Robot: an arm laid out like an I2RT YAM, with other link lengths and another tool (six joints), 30 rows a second.
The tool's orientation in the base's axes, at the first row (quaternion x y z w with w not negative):
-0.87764, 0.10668, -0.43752, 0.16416
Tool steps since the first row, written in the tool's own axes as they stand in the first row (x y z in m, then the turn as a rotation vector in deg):
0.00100, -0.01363, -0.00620, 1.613, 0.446, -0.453
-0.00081, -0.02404, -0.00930, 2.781, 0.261, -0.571
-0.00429, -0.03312, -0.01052, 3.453, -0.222, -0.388
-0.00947, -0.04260, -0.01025, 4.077, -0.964, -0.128
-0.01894, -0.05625, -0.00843, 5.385, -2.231, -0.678
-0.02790, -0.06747, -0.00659, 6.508, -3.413, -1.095
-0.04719, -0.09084, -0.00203, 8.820, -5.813, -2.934
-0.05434, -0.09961, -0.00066, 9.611, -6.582, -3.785
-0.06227, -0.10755, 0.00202, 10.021, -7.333, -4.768
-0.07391, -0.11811, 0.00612, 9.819, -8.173, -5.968
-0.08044, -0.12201, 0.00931, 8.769, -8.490, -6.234
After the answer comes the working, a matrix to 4 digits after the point.
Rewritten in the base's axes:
-0.00379, 0.01105, 0.00942, 0.576, -1.034, 1.267
-0.00690, 0.02065, 0.01382, 1.183, -1.272, 2.260
-0.00955, 0.02995, 0.01542, 1.751, -1.013, 2.834
-0.01200, 0.04047, 0.01508, 2.363, -0.484, 3.428
-0.01557, 0.05656, 0.01233, 2.754, 0.146, 5.180
-0.01893, 0.07025, 0.00900, 3.138, 0.785, 6.689
-0.02572, 0.09910, 0.00121, 3.140, 1.877, 10.335
-0.02849, 0.10983, -0.00146, 2.960, 2.160, 11.687
-0.03070, 0.12030, -0.00575, 2.448, 2.526, 12.828
-0.03387, 0.13470, -0.01256, 1.400, 3.135, 13.676
-0.03502, 0.14109, -0.01766, 0.577, 3.723, 13.177

The tool's axes in the first row as the columns of a matrix, in the base's axes (rounded; the answer above uses it unrounded):
0.5944, -0.0436, 0.8030
-0.3309, -0.9233, 0.1948
0.7329, -0.3815, -0.5633

